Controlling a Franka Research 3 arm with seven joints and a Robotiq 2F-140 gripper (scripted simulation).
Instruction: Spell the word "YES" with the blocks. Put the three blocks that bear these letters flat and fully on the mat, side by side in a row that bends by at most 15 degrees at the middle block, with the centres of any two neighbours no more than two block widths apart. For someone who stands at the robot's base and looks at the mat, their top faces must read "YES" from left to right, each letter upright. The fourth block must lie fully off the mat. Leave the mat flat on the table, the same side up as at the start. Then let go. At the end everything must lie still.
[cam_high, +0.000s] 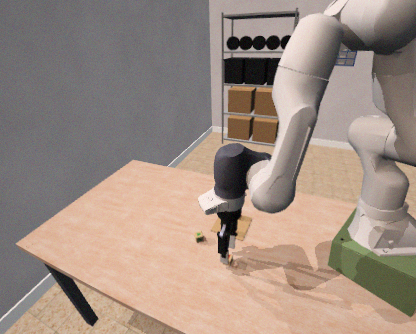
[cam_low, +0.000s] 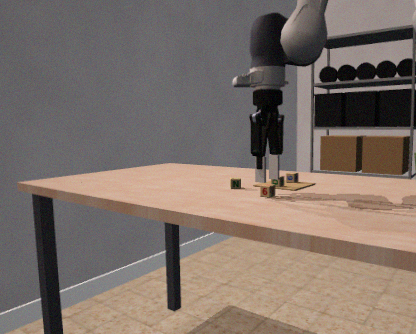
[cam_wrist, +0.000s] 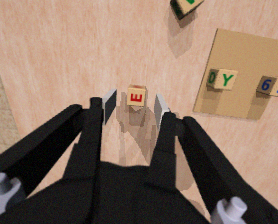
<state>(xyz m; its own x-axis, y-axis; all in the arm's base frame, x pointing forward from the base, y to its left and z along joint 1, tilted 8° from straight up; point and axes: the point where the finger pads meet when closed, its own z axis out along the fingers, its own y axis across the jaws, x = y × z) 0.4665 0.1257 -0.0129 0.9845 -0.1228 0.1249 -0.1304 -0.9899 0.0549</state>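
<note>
The E block is 60 mm below my hand. Round my hand: green N block 130 mm ahead, 70 mm to the right, 60 mm below; then Y block 30 mm ahead, 140 mm to the right, 50 mm below; then tan mat 20 mm ahead, 190 mm to the right, 70 mm below.
</note>
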